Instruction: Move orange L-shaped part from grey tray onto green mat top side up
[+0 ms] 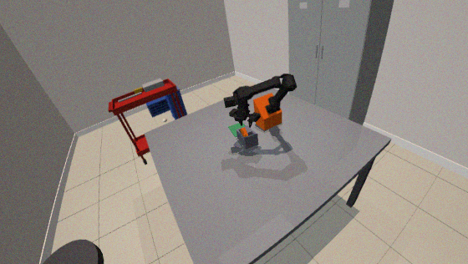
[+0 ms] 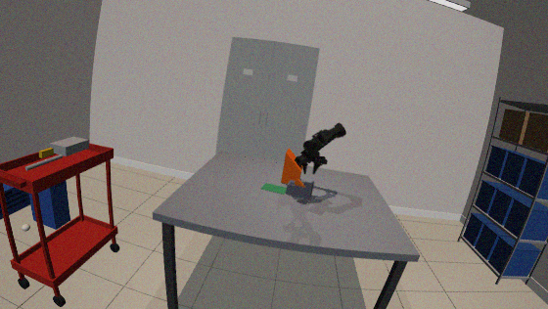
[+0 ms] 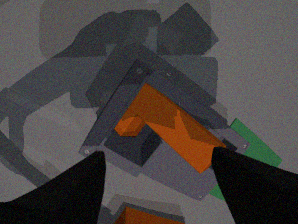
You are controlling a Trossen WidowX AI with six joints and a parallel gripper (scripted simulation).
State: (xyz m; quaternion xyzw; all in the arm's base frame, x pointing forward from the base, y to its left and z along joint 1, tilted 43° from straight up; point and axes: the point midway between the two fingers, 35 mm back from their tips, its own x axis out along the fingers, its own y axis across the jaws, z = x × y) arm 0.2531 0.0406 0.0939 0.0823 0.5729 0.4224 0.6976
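Now: gripper tip 10 mm past the orange L-shaped part, 10 mm to the left of it and 100 mm above it. Also, from my gripper tip: green mat: 30 mm behind, 190 mm to the right, 160 mm below.
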